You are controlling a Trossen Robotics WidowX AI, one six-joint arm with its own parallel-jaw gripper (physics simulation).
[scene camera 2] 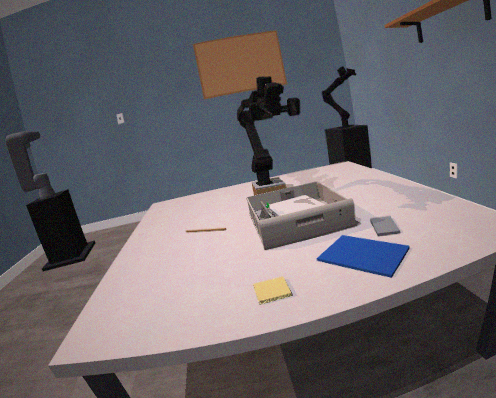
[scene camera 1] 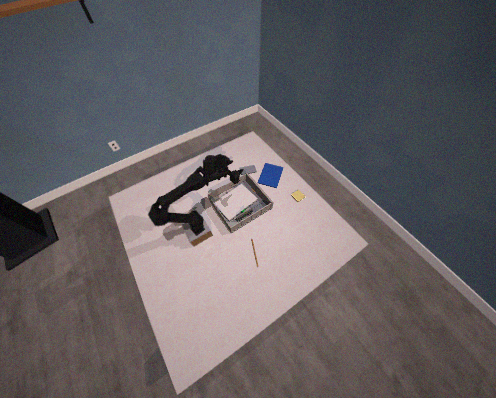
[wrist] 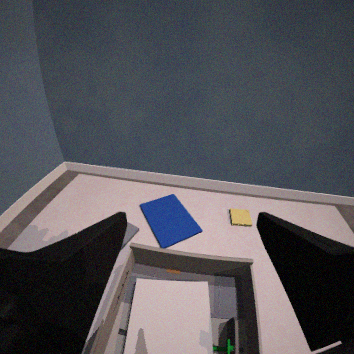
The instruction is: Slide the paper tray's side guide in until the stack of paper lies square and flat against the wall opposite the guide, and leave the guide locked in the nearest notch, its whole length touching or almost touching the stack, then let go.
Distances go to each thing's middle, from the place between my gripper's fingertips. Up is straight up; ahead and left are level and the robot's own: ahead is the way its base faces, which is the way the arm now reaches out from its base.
Scene:
Now: the white paper stack (scene camera 1: 230,205) 350 mm below my hand, 40 mm behind it and 10 mm to the left of it. Round my hand: yellow notepad (scene camera 2: 275,289) (380 mm below, 340 mm ahead, 240 mm to the right); blue book (scene camera 2: 382,258) (380 mm below, 330 mm ahead, 30 mm to the left).

